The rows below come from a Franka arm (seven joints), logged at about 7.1 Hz.
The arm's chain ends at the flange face. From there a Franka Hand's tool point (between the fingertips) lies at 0.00 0.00 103.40 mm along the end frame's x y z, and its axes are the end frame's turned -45 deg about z.
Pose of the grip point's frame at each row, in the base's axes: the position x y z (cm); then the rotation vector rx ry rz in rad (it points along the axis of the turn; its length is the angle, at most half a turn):
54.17, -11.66, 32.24, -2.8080, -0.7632, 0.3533
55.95, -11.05, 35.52, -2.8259, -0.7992, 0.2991
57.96, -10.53, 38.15, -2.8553, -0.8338, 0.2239
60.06, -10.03, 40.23, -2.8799, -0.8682, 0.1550
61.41, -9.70, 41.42, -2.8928, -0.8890, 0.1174
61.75, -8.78, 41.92, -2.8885, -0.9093, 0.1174
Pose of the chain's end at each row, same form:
57.09, -13.09, 42.05, -2.9801, 0.3815, 0.4593
58.47, -12.35, 45.46, -2.9975, 0.3526, 0.3944
59.89, -11.66, 48.24, -3.0194, 0.3291, 0.3039
61.46, -11.00, 50.43, -3.0379, 0.3045, 0.2213
62.52, -10.58, 51.66, -3.0481, 0.2890, 0.1761
62.86, -9.63, 52.17, -3.0518, 0.2684, 0.1750

